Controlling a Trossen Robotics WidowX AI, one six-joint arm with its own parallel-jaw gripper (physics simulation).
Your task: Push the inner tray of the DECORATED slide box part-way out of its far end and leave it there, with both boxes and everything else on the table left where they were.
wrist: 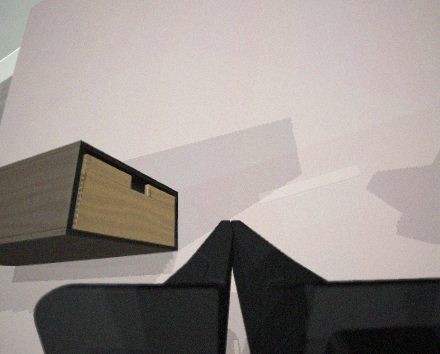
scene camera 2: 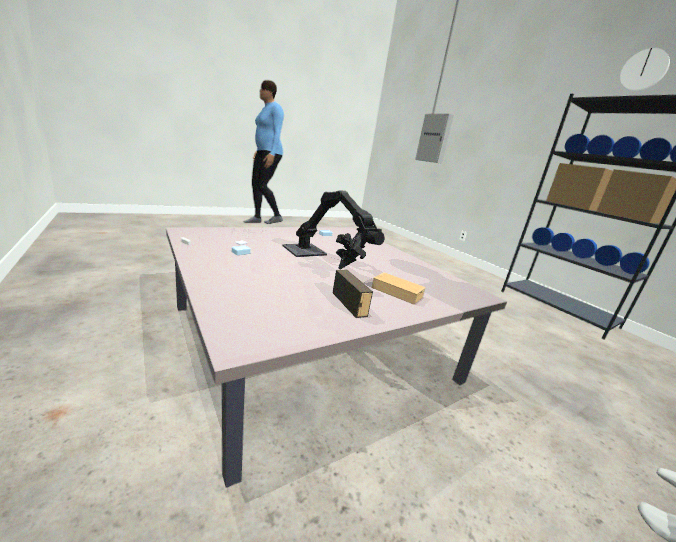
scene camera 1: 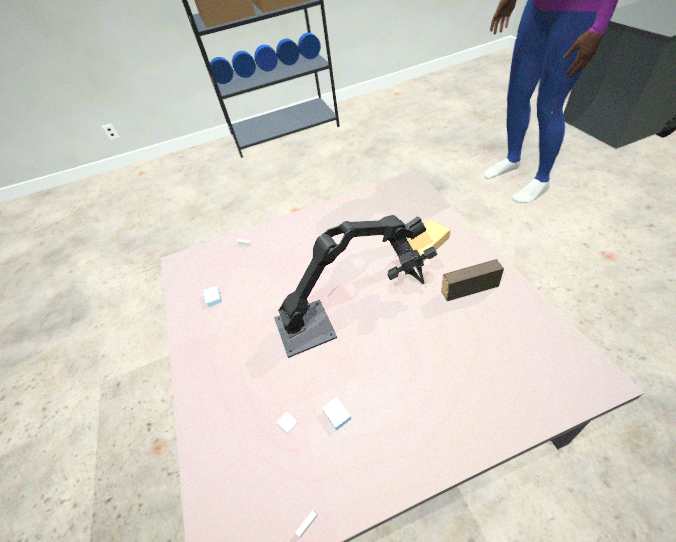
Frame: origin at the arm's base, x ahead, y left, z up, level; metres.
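Seen in the pictures: gripper, fingertip midpoint: [wrist: 230, 229] [scene camera 2: 339, 268] [scene camera 1: 423, 283]; arm's base at its link origin: [scene camera 2: 303, 246] [scene camera 1: 294, 327].
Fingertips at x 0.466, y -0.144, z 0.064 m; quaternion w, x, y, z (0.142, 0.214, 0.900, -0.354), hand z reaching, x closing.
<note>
Pixels of each thing's top centre, then the offset from my fingertips to it. "spot": a spot on its surface instead. Level surfaces: height alone.
- dark brown wood-grained slide box at its top centre: [scene camera 2: 353, 280] [scene camera 1: 473, 271] dx +0.158, dy -0.071, dz +0.026 m
- pale yellow slide box at its top centre: [scene camera 1: 425, 237] [scene camera 2: 399, 282] dx +0.168, dy +0.204, dz -0.025 m
- pink table at its surface level: dz -0.074 m
- small white square at a spot on its surface: [scene camera 1: 287, 422] spot: dx -0.630, dy -0.152, dz -0.067 m
The dark brown wood-grained slide box [scene camera 1: 472, 280] [scene camera 2: 349, 291] [wrist: 37, 197] stands upright on its narrow side. The light wood end of its inner tray [scene camera 1: 445, 287] [scene camera 2: 365, 304] [wrist: 125, 207] shows inside the dark rim, about flush, with a small notch in its edge in the wrist view. The pale yellow slide box [scene camera 1: 435, 233] [scene camera 2: 397, 286] lies flat beside it, partly hidden by the arm in scene camera 1. My gripper [scene camera 1: 422, 281] [scene camera 2: 341, 266] [wrist: 230, 229] is shut and empty, above the table near the dark box's arm-side end, apart from it.
On the pink table [scene camera 1: 479, 383] [scene camera 2: 270, 316] are pale blue blocks [scene camera 1: 336, 413] [scene camera 1: 212, 295] [scene camera 2: 240, 250], a small white square [scene camera 1: 287, 422] and white sticks [scene camera 1: 306, 523] [scene camera 1: 243, 242]. The arm's dark base plate [scene camera 1: 315, 335] stands mid-table. The far table edge lies beyond both boxes.
</note>
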